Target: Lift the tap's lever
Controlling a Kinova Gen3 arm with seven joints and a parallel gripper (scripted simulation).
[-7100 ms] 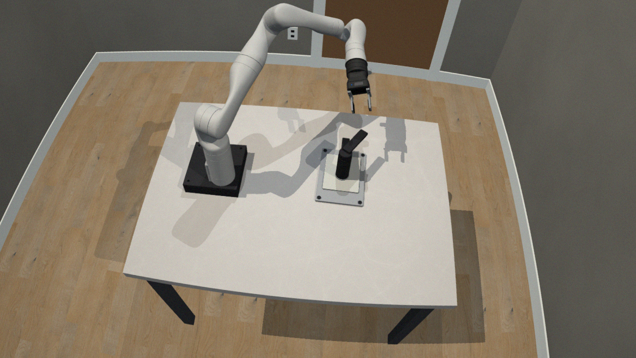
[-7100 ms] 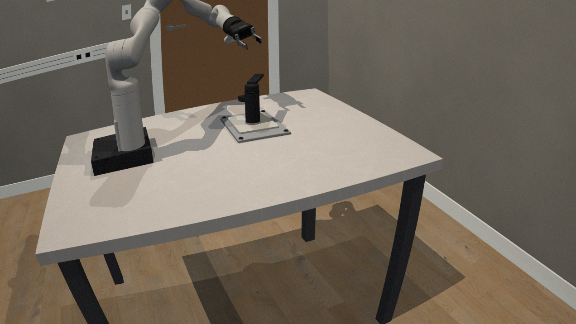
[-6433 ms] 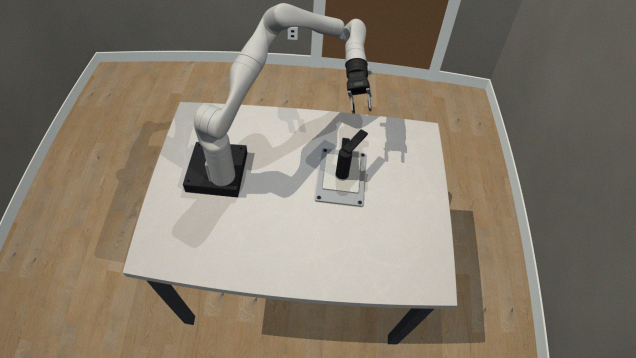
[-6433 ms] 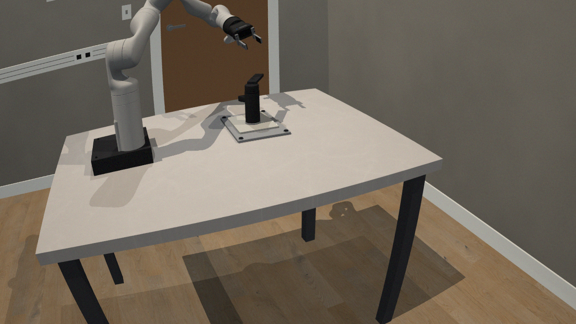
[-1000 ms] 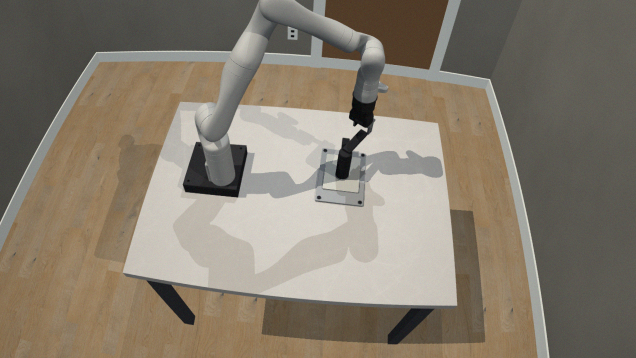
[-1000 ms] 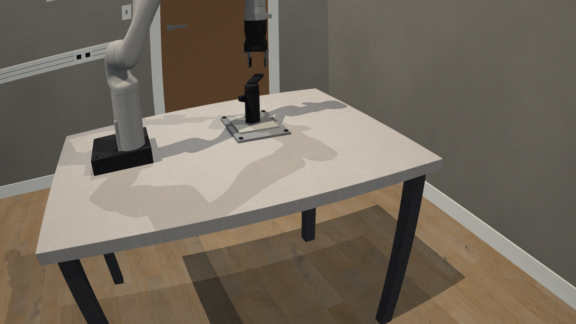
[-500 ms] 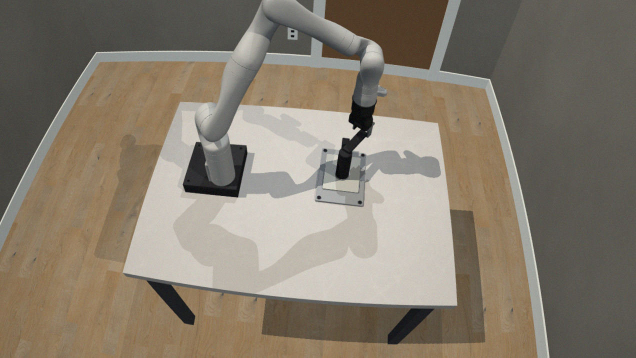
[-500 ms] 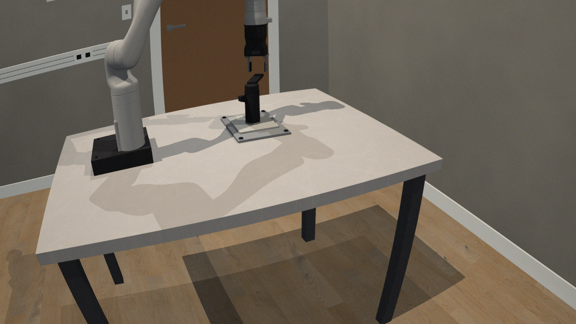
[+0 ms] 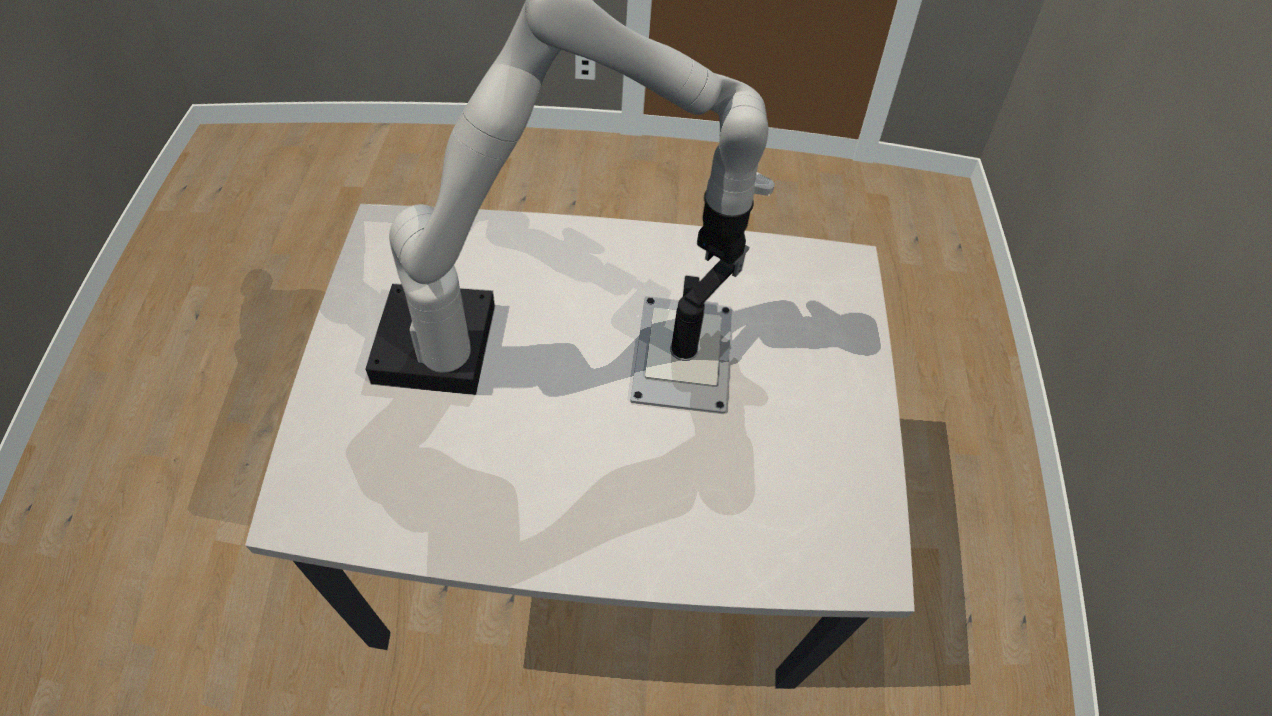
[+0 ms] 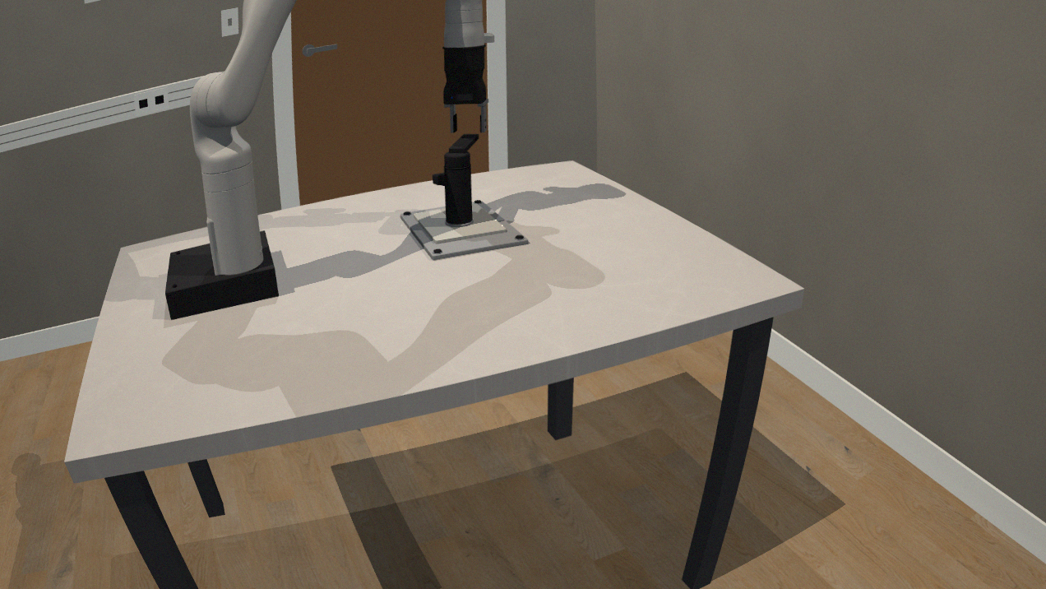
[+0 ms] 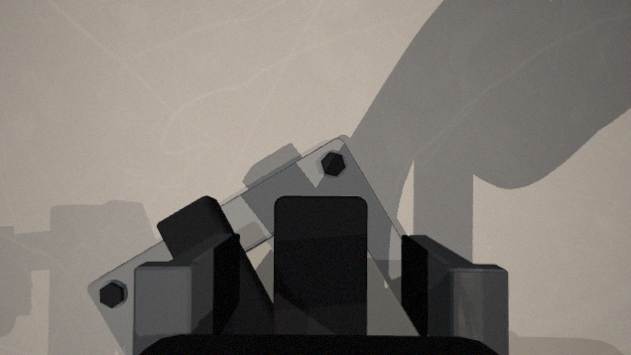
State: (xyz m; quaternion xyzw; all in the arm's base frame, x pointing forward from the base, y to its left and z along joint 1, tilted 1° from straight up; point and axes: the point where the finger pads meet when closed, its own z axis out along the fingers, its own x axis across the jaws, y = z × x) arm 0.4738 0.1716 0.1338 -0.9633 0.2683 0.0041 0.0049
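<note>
Now: the black lever 2 cm behind my hand, 3 cm to the right of it and 3 cm below it. From my hand the other things lie so: baseplate: 5 cm behind, 8 cm to the right, 18 cm below.
</note>
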